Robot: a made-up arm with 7 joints.
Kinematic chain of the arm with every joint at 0, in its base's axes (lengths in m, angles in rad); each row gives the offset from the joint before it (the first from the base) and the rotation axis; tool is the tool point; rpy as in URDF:
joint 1: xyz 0 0 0 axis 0.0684 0.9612 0.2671
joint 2: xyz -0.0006 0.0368 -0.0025 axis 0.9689 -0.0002 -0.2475
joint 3: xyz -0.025 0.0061 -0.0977 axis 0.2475 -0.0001 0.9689
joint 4: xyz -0.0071 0 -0.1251 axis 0.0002 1 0
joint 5: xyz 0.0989 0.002 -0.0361 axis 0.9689 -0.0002 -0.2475
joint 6: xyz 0.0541 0 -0.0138 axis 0.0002 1 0
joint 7: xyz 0.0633 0 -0.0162 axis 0.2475 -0.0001 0.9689
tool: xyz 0 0 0 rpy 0 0.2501 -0.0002
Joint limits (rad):
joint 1: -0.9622..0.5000
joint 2: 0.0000..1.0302
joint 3: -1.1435..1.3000
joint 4: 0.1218..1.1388
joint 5: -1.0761..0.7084
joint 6: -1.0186..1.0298
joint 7: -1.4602..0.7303
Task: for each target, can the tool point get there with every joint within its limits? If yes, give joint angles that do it. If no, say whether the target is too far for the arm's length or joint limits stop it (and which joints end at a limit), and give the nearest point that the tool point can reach.
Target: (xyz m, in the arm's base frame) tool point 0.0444 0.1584 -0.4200
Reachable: yes | joints -0.0299 0.0942 0.4885 0.9290 -0.6507 -0.1143 -0.6977
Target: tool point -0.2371 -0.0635 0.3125
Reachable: no: joint limits stop it (at a limit: joint 1, joint 2, joint 3, joint 4, joint 6) | nearest point 0.0697 0.3117 0.1168 | short by 0.523 m
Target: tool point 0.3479 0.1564 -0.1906
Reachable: yes | joints -0.7981 0.6456 -0.3127 0.9247 -0.0158 -0.7973 0.5094
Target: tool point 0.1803 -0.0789 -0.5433
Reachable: no: too far | nearest point 0.1408 -0.0518 -0.4196 | short by 0.133 m
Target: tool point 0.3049 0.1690 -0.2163
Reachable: yes | joints -0.4811 0.4356 0.1513 0.3775 0.2614 -0.0334 -0.7660
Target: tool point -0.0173 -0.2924 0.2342
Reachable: no: joint limits stop it (at a limit: joint 1, joint 2, joint 4, joint 6) | nearest point 0.1788 -0.1914 -0.0944 | short by 0.396 m
